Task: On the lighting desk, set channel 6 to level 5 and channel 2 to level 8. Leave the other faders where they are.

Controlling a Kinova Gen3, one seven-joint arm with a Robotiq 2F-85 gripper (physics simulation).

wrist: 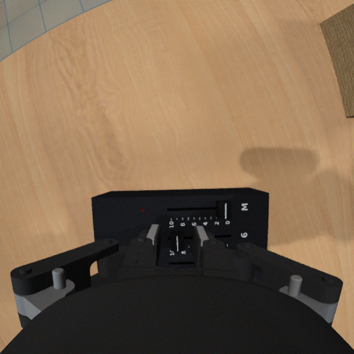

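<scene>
The black lighting desk (pixel 117 212) lies at the bottom middle of the wrist view. The channel 6 fader knob (pixel 177 244), black with a white line, stands near the 10 end of its slot, at about 9. My gripper (pixel 176 236) is partly open over the desk, with one fingertip on each side of this knob and a gap to both. The "6" label (pixel 244 235) shows right of the fingers. Part of another slot shows below, between the fingers. The channel 2 fader does not show; the gripper body hides the lower part of the desk.
The master fader knob (pixel 225 210), beside the M label, stands near 0, just beyond the channel 6 row. A brown woven-textured object (pixel 341 62) is at the upper right edge. The wooden table (pixel 165 100) surrounds the desk, and tiled floor (pixel 25 25) shows at the upper left.
</scene>
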